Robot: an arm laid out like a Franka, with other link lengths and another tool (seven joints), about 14 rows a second.
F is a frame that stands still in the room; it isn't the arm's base.
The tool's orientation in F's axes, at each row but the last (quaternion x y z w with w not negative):
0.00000 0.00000 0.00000 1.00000
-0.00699 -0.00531 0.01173 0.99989
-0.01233 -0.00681 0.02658 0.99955
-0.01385 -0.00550 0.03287 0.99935
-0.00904 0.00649 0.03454 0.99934
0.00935 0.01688 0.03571 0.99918
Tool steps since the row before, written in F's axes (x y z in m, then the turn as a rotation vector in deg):
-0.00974 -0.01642 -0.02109 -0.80 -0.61 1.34
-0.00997 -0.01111 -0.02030 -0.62 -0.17 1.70
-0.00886 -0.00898 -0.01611 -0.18 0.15 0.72
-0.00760 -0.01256 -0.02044 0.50 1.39 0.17
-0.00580 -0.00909 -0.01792 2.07 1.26 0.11
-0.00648 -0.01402 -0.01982 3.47 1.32 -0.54
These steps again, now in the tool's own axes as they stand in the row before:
-0.00974 -0.01642 -0.02109 -0.80 -0.61 1.34
-0.01044 -0.01059 -0.02034 -0.61 -0.18 1.70
-0.00953 -0.00809 -0.01620 -0.16 0.14 0.73
-0.00862 -0.01146 -0.02068 0.59 1.35 0.20
-0.00617 -0.00835 -0.01816 2.15 1.11 0.16
-0.00681 -0.01392 -0.01978 3.57 1.06 -0.44

